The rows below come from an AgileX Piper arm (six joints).
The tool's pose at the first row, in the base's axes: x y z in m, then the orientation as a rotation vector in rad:
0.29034, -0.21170, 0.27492, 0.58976, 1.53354, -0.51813
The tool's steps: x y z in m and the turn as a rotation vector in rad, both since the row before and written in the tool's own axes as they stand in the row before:
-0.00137, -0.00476, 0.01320, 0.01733, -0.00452, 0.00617
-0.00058, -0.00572, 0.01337, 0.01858, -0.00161, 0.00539
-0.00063, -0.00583, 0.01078, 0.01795, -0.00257, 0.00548
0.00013, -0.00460, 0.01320, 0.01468, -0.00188, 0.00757
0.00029, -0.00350, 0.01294, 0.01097, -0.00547, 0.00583
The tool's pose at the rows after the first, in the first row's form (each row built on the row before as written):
0.29733, -0.22393, 0.27552, 0.60612, 1.52385, -0.52818
0.30358, -0.23707, 0.27532, 0.62385, 1.51686, -0.53910
0.30760, -0.24867, 0.27526, 0.64079, 1.50894, -0.54966
0.31401, -0.26106, 0.27439, 0.65693, 1.50137, -0.55586
0.32082, -0.27257, 0.27341, 0.66761, 1.49179, -0.56138

